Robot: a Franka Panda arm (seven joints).
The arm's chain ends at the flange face. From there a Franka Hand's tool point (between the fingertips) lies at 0.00 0.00 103.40 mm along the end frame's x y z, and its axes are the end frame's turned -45 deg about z.
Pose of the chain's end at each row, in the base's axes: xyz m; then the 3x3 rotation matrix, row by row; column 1 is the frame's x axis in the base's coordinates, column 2 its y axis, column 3 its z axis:
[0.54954 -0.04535 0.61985], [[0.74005 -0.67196 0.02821], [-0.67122 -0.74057 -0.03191], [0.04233 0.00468 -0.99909]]
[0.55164 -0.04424 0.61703], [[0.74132 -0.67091 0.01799], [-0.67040 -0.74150 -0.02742], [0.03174 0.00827 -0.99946]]
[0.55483 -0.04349 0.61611], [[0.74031 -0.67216 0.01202], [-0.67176 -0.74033 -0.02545], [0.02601 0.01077 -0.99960]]
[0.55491 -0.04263 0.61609], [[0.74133 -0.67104 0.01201], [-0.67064 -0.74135 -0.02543], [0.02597 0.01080 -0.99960]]
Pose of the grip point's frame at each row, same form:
[0.55246 -0.04865 0.51654], [[0.99844 0.04815 0.02821], [0.04904 -0.99829 -0.03191], [0.02662 0.03324 -0.99909]]
[0.55350 -0.04708 0.51369], [[0.99860 0.04979 0.01799], [0.05028 -0.99836 -0.02742], [0.01660 0.02829 -0.99946]]
[0.55607 -0.04612 0.51275], [[0.99877 0.04819 0.01202], [0.04849 -0.99850 -0.02545], [0.01078 0.02601 -0.99960]]
[0.55615 -0.04526 0.51273], [[0.99870 0.04970 0.01201], [0.05000 -0.99843 -0.02543], [0.01073 0.02600 -0.99960]]

